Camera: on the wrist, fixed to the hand. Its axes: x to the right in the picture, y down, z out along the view.
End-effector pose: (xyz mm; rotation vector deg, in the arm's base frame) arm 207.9 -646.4 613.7 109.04 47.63 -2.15
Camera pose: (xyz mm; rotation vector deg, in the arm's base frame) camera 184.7 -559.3 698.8 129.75 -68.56 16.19
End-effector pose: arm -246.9 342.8 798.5 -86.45 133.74 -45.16
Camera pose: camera -328.0 392.6 877.9 25.15 109.92 -15.56
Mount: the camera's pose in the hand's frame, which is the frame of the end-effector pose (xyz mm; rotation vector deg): -3.5 32.8 -119.5 23.27 -29.41 91.15
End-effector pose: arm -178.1 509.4 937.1 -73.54 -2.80 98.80
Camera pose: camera -108.6 432.7 868.8 19.01 -63.48 -155.61
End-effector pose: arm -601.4 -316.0 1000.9 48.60 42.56 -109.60
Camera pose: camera -539.6 -236.6 928.4 41.01 -34.31 -39.15
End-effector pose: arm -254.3 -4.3 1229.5 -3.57 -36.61 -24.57
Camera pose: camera -176.0 4.6 1133.8 -15.37 -55.04 73.86
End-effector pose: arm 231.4 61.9 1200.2 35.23 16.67 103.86
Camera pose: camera 140.6 60.5 1115.8 -85.89 14.95 -131.94
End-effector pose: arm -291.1 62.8 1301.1 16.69 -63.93 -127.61
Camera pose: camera -220.5 -26.8 1252.6 -46.24 -73.93 -36.21
